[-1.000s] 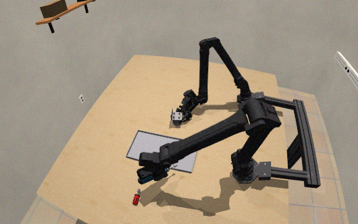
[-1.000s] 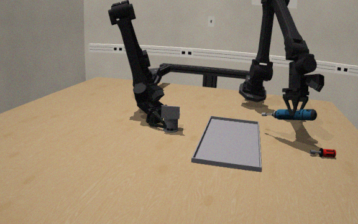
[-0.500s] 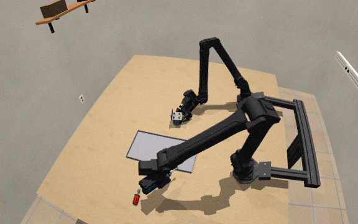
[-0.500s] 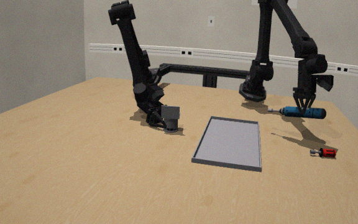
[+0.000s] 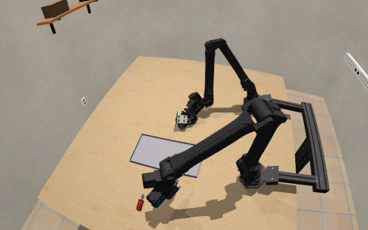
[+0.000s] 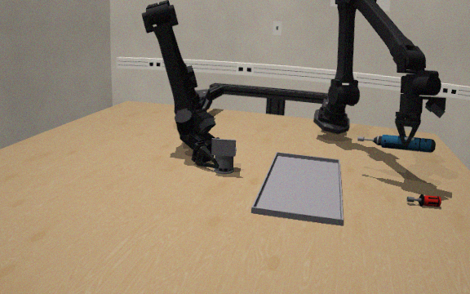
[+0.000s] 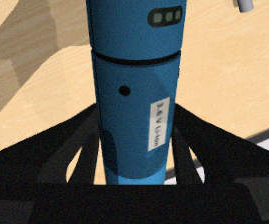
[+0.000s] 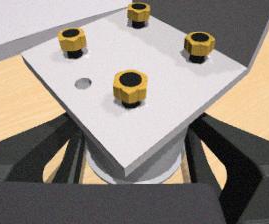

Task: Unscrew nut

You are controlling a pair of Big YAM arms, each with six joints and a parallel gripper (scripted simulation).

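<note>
Now: right hand 5 cm below the grey bracket. Round my right hand: shallow grey tray (4 cm ahead, 25 cm to the left, 2 cm below); then small red-handled screwdriver (9 cm ahead, 59 cm to the left, 1 cm below).
</note>
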